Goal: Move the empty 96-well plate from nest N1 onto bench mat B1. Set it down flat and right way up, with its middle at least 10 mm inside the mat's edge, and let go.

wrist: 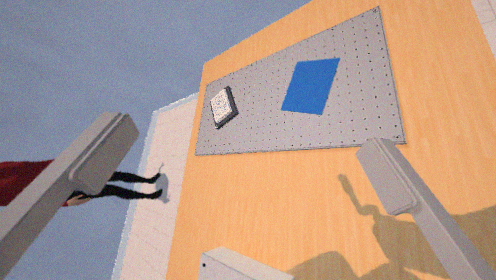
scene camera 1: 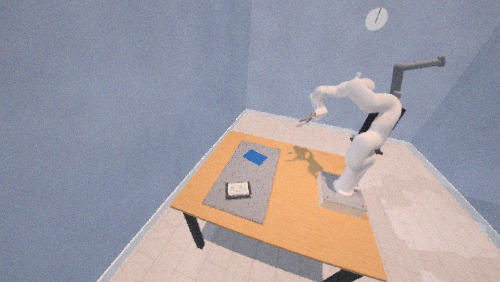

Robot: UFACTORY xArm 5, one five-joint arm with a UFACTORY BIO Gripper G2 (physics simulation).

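Seen in the pictures: end effector, tool point: (wrist: 253,162) (scene camera 1: 300,122); arm's base, origin of the base link: (scene camera 1: 342,187).
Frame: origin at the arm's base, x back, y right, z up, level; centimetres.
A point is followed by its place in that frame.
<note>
The white 96-well plate (scene camera 1: 238,188) @[y -7.7, x -66.9, z -4.9 cm] (wrist: 220,106) @[y -7.1, x -66.2, z -4.7 cm] sits flat in the black nest N1 (scene camera 1: 238,197) @[y -13.2, x -65.9, z -6.4 cm] (wrist: 229,120) @[y -4.2, x -59.4, z -6.8 cm], towards the near end of the grey perforated board in the scene view. The blue bench mat B1 (scene camera 1: 255,157) @[y 26.4, x -59.0, z -7.0 cm] (wrist: 311,86) @[y 28.0, x -58.8, z -7.0 cm] lies flat towards the other end of the same board, apart from the nest. My gripper (scene camera 1: 303,121) @[y 28.7, x -30.6, z 28.2 cm] (wrist: 247,162) @[y 28.7, x -30.6, z 28.2 cm] is wide open, with its fingers apart and empty. It is high above the table, off to the robot's side of the board, well away from both plate and mat.
The grey perforated board (scene camera 1: 241,170) @[y 10.1, x -68.0, z -7.2 cm] (wrist: 260,135) @[y 9.1, x -48.9, z -7.2 cm] lies on the wooden table (scene camera 1: 295,220) @[y -21.3, x -31.4, z -8.5 cm] (wrist: 260,200) @[y 6.1, x -28.6, z -8.5 cm]. The robot's base box (scene camera 1: 340,202) @[y -11.4, x -5.7, z 0.0 cm] (wrist: 225,265) @[y -1.1, x -13.6, z -0.4 cm] stands on the table. A person in red (wrist: 25,180) shows beyond the table. A dark grey arm-like fixture (scene camera 1: 397,80) stands behind the robot.
</note>
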